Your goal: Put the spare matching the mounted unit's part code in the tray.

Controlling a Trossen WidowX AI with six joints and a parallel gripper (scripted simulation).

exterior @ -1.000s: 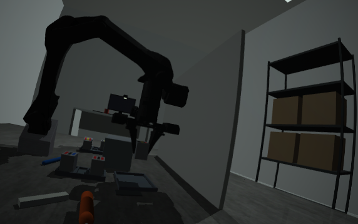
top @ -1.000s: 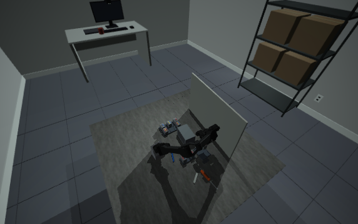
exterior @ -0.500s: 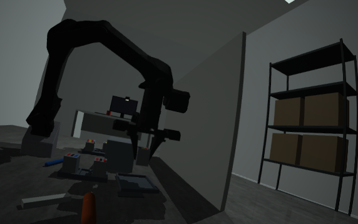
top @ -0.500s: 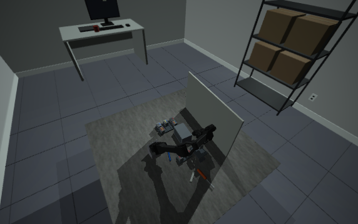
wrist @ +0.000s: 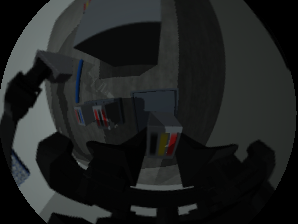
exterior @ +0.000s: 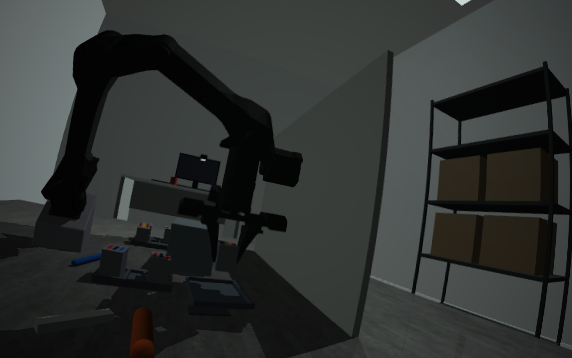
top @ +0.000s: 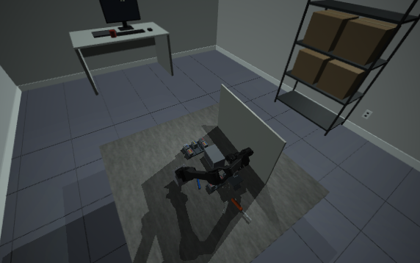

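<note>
Right now the flat dark tray is 10 mm behind my gripper tip and 50 mm below it. The rest, counted from my gripper tip: grey bar (200 mm behind, 140 mm to the right, 50 mm below); then grey spare (20 mm above); then mounted unit (20 mm behind, 210 mm to the left, 10 mm below).
</note>
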